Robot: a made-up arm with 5 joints.
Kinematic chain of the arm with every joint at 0, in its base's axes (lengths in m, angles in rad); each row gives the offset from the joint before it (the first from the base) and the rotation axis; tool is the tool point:
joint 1: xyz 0 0 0.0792 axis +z
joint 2: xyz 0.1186 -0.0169 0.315 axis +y
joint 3: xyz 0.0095 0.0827 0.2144 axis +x
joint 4: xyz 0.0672 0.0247 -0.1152 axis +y
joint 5: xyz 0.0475 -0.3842 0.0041 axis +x
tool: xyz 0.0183 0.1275 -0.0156
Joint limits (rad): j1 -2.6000..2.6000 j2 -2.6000..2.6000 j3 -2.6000..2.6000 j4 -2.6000..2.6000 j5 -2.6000..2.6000
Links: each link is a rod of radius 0.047 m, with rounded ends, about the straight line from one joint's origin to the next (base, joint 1, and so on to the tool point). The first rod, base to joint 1, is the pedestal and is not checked.
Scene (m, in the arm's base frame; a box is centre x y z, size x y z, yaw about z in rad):
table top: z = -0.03
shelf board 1: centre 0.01 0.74 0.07 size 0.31 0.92 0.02 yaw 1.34
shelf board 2: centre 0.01 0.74 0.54 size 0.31 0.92 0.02 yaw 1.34
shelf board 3: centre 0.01 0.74 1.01 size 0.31 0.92 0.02 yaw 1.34
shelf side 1: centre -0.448 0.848 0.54 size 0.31 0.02 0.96 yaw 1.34
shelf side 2: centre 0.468 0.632 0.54 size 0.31 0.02 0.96 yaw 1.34
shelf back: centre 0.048 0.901 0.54 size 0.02 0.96 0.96 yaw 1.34
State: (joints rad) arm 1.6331 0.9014 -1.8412 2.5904 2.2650
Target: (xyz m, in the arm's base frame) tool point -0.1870 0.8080 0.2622
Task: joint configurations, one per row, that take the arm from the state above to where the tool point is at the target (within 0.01 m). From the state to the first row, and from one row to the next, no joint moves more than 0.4 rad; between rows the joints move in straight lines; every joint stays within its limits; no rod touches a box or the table.
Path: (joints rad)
1: 1.9028 0.6938 -1.6330 2.5936 1.9007
2: 2.1725 0.4862 -1.4249 2.5968 1.5364
3: 2.4422 0.2786 -1.2167 2.6000 1.1721
4: 2.4816 0.6466 -1.2010 2.6000 1.0978
5: 2.5211 1.0147 -1.1853 2.6000 1.0235
6: 2.5605 1.3828 -1.1696 2.6000 0.9491
7: 2.6000 1.7508 -1.1539 2.6000 0.8748
8: 2.3841 1.7197 -1.3733 2.5599 1.2542
9: 2.1682 1.6885 -1.5928 2.5197 1.6336
10: 1.9523 1.6573 -1.8123 2.4796 2.0131
11: 1.7364 1.6261 -2.0317 2.4395 2.3925

